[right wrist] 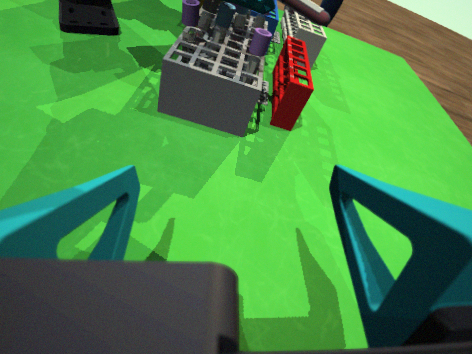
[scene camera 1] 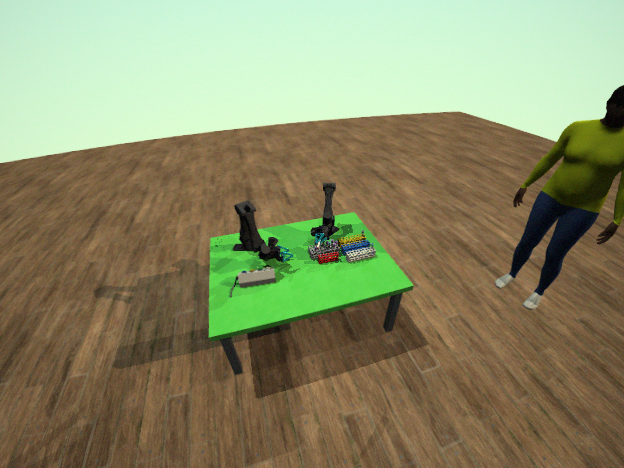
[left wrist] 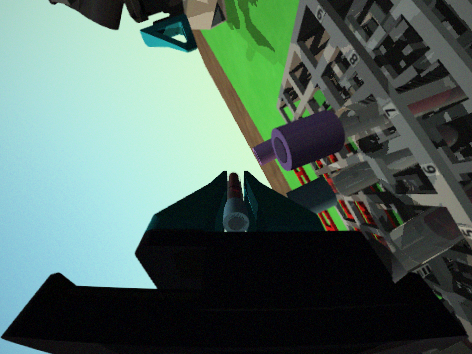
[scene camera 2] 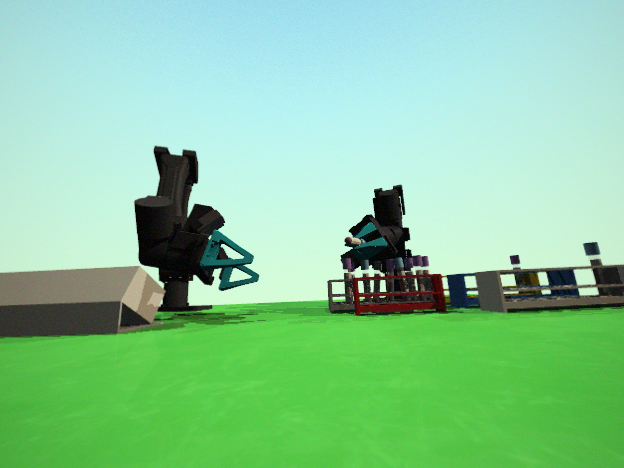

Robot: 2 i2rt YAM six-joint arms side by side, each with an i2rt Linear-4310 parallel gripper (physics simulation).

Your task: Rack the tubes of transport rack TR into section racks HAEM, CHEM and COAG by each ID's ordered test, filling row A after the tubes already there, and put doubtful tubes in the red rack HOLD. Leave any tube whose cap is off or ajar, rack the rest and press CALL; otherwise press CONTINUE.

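Places are measured from the left arm's base along level axes (x left, y down, z back), in centimetres.
Where they show: left gripper, fingertip midpoint: (right wrist: 271, 3) (scene camera 1: 316, 244) (left wrist: 235, 177) (scene camera 2: 349, 246); right gripper, fingertip midpoint: (right wrist: 234, 176) (scene camera 1: 291, 252) (scene camera 2: 256, 269); left arm's base at its link origin: (right wrist: 86, 3) (scene camera 1: 328, 233); right arm's base at its link origin: (scene camera 1: 247, 247) (scene camera 2: 174, 310).
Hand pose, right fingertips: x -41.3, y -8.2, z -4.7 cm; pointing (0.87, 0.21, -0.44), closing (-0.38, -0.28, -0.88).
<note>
Each offset is from my right fingertips to the top centre of the thing.
My left gripper (scene camera 1: 319, 238) (scene camera 2: 366, 242) (left wrist: 235, 177) is shut on a tube @(dx +15.1, dy -5.3, dz -10.4 cm) (scene camera 2: 353, 241) (left wrist: 234, 200), held tilted above the grey transport rack @(dx +21.5, dy +2.4, dz -9.2 cm) (scene camera 2: 330, 298) (right wrist: 210, 100). The tube's near end looks pale blue in the left wrist view; its far part is dark red. Several tubes with purple caps @(dx +14.3, dy -1.3, dz -8.7 cm) (scene camera 2: 347, 263) @(dx +19.4, dy -1.3, dz -4.1 cm) (left wrist: 312, 139) (right wrist: 260, 42) and blue caps (scene camera 2: 398, 263) (right wrist: 226, 15) stand in that rack. The red rack @(dx +17.5, dy +2.4, dz -17.0 cm) (scene camera 1: 328, 257) (scene camera 2: 437, 292) (right wrist: 291, 105) stands beside it. My right gripper (scene camera 2: 255, 268) (right wrist: 234, 176) is open and empty, over the table. ID text is unreadable.
Yellow @(dx +42.9, dy +2.4, dz -16.8 cm) (scene camera 1: 351, 239), blue @(dx +38.9, dy +2.4, dz -23.4 cm) (scene camera 1: 355, 246) and white @(dx +35.2, dy +2.4, dz -30.6 cm) (scene camera 1: 360, 254) (scene camera 2: 489, 292) section racks stand right of the transport rack. A beige button box @(dx -26.0, dy -0.2, dz +3.0 cm) (scene camera 1: 257, 278) (scene camera 2: 70, 287) lies at the left; its button faces are hidden or too small. A person (scene camera 1: 579, 171) stands at the right.
</note>
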